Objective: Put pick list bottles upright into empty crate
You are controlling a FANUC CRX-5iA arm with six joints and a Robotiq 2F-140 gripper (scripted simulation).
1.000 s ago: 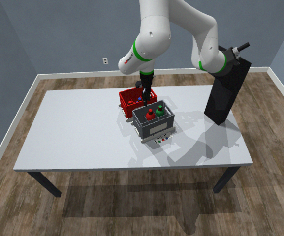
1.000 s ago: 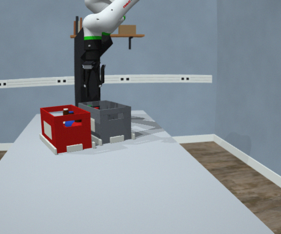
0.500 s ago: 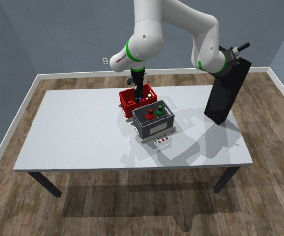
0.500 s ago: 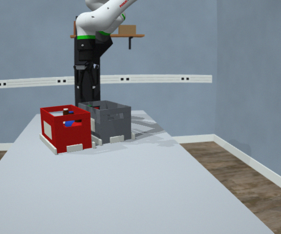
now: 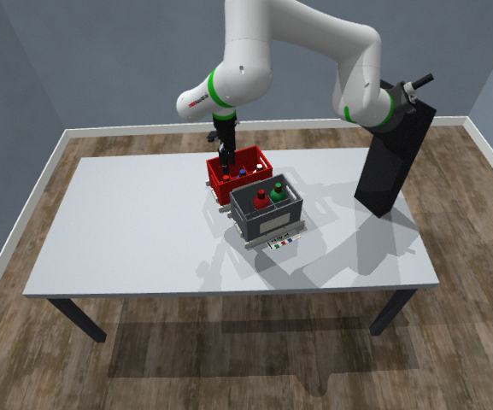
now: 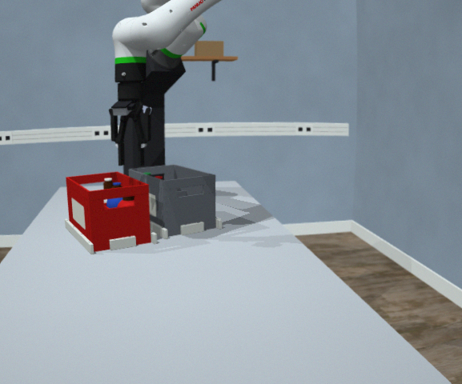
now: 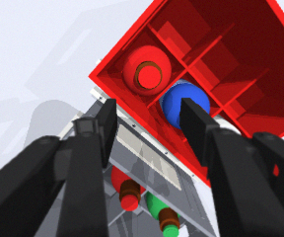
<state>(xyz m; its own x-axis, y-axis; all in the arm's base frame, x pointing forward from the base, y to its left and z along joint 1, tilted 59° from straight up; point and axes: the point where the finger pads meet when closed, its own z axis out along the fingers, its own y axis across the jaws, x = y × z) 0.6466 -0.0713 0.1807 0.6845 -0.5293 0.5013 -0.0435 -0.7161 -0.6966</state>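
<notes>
Now: hand 170 mm above the blue-label bottle, 70 mm to the left of it and 40 mm past it. Also, from my hand: white-capped bottle (170 mm below, 120 mm to the right, 110 mm behind); then red crate (170 mm below, 100 mm to the right, 10 mm behind); then red bottle (170 mm below, 160 mm behind, 40 mm to the left).
</notes>
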